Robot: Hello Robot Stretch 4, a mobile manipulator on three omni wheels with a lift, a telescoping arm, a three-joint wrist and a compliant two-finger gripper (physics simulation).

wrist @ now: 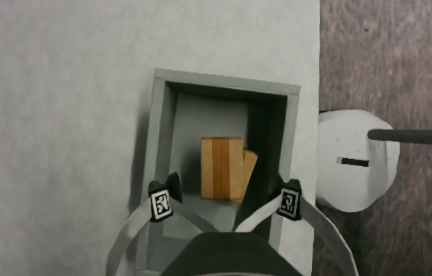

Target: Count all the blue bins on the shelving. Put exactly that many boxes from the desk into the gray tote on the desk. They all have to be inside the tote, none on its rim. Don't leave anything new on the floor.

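Frame: origin at the robot's base, x left, y down, z back, level; millimetres.
Seen in the pictures: hand, tool point: (224,192).
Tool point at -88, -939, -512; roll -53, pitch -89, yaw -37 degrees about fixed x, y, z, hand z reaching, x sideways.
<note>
Offsets run from my tool point to a thing's top centre, as dx, dy, dz. Level surfaces: height alone.
The gray tote {+23, +127, -10} (227,80) sits on the desk {dy +247} (65,100), close to the desk's right edge. Inside it a brown cardboard box {+3, +144, +0} (221,167) with an orange tape stripe lies near the middle. A second box {+21, +194, +17} (250,162) shows partly from under or behind its right side, turned at an angle. My gripper (226,192) is open and empty, its fingers wide apart above the tote. Both boxes are clear of the tote's rim. The gripper body hides the near end of the tote. The shelving and blue bins do not show in this view.
To the right, past the desk edge, is the brown wood-patterned floor {dy +967} (370,60). A white rounded object (350,185) with a dark slot and a dark bar (405,136) stands beside the desk edge.
</note>
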